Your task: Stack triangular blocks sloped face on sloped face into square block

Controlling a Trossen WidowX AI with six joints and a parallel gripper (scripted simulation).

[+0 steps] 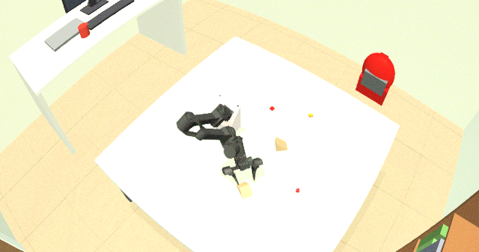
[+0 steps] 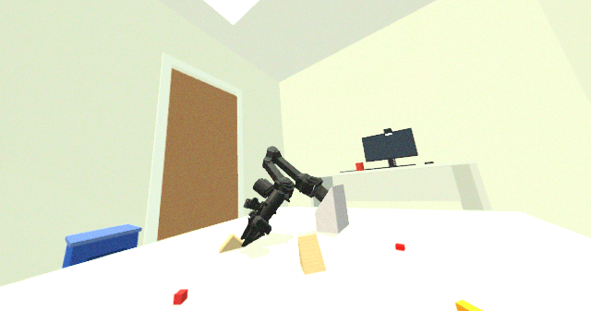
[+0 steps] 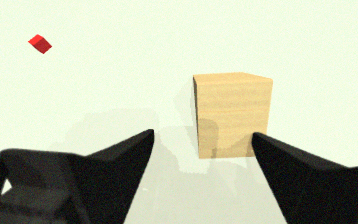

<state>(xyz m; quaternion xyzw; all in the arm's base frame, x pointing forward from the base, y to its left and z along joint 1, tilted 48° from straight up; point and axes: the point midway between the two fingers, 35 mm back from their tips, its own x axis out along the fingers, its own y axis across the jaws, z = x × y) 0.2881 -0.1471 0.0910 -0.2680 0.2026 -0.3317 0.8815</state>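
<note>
The tan triangular block is 2 cm ahead of my gripper tip, 3 cm to the right of it and 1 cm above it. Round my gripper tip: red bit 21 cm ahead, 13 cm to the left, 1 cm below; yellow cube 2 cm behind, 55 cm to the left, 1 cm below.
</note>
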